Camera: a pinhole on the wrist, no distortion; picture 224 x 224 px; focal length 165.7 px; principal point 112.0 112.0 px. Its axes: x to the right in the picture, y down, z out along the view. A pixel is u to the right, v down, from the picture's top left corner.
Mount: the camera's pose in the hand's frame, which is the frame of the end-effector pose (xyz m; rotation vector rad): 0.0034 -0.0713 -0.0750 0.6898 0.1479 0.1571
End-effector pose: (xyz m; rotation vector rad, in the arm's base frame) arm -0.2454 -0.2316 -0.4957 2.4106 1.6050 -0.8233
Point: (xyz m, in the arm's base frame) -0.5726 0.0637 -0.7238
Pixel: 176.7 81.9
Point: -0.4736 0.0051 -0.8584
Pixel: 201.3 143.6
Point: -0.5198 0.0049 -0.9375
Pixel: 191.3 148.3
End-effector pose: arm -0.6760 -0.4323 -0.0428 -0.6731 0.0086 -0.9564
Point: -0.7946 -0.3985 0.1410
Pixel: 46.3 157.7
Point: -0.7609 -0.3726 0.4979
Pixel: 99.9 150.1
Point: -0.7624 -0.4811 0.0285
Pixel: 86.6 135.5
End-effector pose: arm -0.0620 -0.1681 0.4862 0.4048 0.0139 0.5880
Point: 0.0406 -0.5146 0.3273
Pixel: outside the picture
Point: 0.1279 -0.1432 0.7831
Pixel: outside the picture
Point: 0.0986 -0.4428 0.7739
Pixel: 92.5 193.3
